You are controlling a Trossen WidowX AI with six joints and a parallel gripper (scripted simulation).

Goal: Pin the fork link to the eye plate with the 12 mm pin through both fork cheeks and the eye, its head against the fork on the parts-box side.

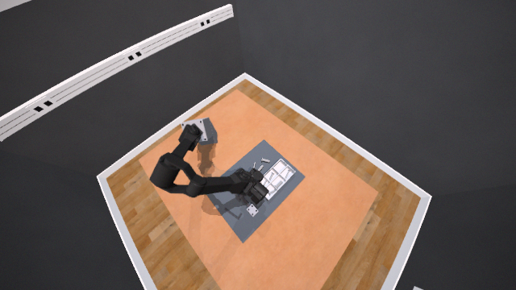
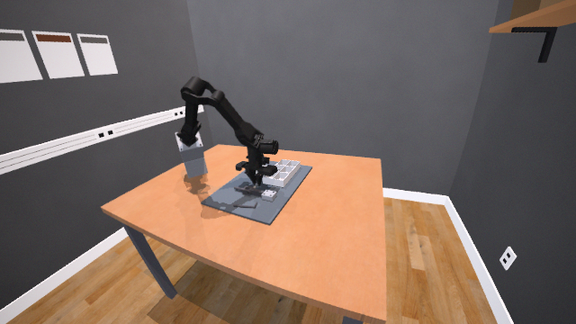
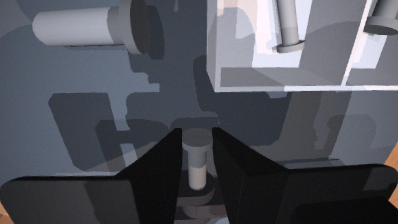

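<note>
The dark flat bar lies 1 cm ahead of my hand, 6 cm to the right of it and 3 cm below it. The rest, counted from my hand: dark fork link (3 cm behind, 5 cm to the right, 3 cm below); then grey mat (4 cm to the left, 5 cm below); then thick headed pin (4 cm behind, 6 cm to the left, 3 cm below).
</note>
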